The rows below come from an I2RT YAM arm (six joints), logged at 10 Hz.
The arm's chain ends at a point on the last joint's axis. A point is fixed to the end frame.
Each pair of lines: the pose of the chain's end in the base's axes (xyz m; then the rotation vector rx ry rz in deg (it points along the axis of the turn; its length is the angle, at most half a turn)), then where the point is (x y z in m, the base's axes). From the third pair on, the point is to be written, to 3 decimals.
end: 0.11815 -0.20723 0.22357 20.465 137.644 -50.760
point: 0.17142 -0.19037 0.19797
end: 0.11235 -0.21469 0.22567 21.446 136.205 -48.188
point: 0.16652 -0.19699 0.20265
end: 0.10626 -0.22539 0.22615 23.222 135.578 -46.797
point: 0.161 -0.208 0.205
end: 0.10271 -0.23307 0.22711 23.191 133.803 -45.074
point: 0.158 -0.215 0.208
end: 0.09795 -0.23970 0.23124 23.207 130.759 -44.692
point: 0.154 -0.221 0.215
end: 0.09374 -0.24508 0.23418 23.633 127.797 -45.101
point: 0.151 -0.227 0.220
